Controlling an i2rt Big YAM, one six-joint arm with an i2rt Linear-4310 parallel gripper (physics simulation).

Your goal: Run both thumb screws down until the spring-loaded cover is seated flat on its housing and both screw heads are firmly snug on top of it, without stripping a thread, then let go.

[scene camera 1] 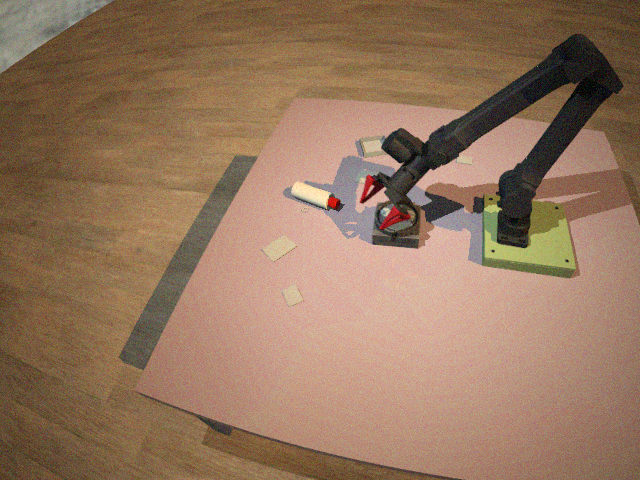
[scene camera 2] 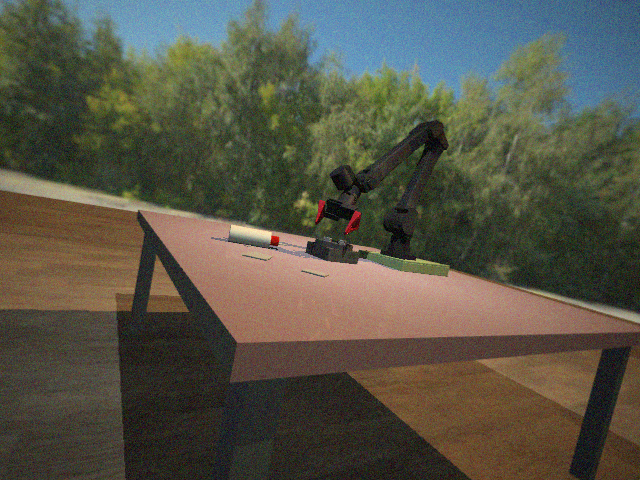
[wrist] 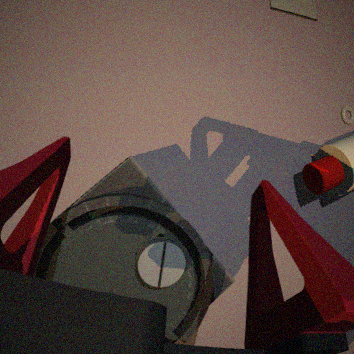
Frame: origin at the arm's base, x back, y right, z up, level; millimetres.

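Seen in the pictures: gripper, fingertip midpoint: (scene camera 1: 370, 215) (scene camera 2: 330, 228) (wrist: 166, 167); arm's base at its link origin: (scene camera 1: 512, 230) (scene camera 2: 397, 257).
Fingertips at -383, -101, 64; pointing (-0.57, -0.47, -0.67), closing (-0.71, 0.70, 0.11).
Observation:
Pixels of each thing's top centre, then the offset from my fingertips to it, as dx, dy, dz.
- dark square housing at its top centre: (wrist: 121, 290) (scene camera 1: 397, 215) (scene camera 2: 334, 241) +61, +57, -42
- grey round cover at its top centre: (wrist: 121, 289) (scene camera 1: 397, 216) +61, +57, -44
- thumb screw at its top centre: (wrist: 161, 264) (scene camera 1: 385, 211) +29, +53, -32
- cream bottle at its top centre: (scene camera 1: 315, 190) (scene camera 2: 255, 229) -194, +107, -48
- small tray at its top centre: (scene camera 1: 374, 143) -88, +408, -78
The dark square housing (scene camera 1: 395, 241) (scene camera 2: 330, 251) (wrist: 131, 176) stands on the table in front of the arm's base. The grey round cover (wrist: 100, 255) lies inside its dark ring. One thumb screw (wrist: 172, 262), a pale slotted round head, stands on the cover in the wrist view; the other is hidden there by the gripper body. In scene view 2, small pale heads show at the housing's top. Whether the cover is seated flat is too small to tell. My gripper (scene camera 1: 372, 214) (scene camera 2: 331, 228) (wrist: 166, 167) is open and empty, its red fingers above the housing, apart from the screws.
A cream bottle (scene camera 1: 310, 194) (scene camera 2: 249, 236) with a red cap lies beyond the housing. Two flat cards (scene camera 1: 279, 248) (scene camera 1: 292, 295) lie on the table. A small tray (scene camera 1: 363, 148) is behind the gripper. The arm stands on a green base (scene camera 1: 527, 258) (scene camera 2: 408, 265).

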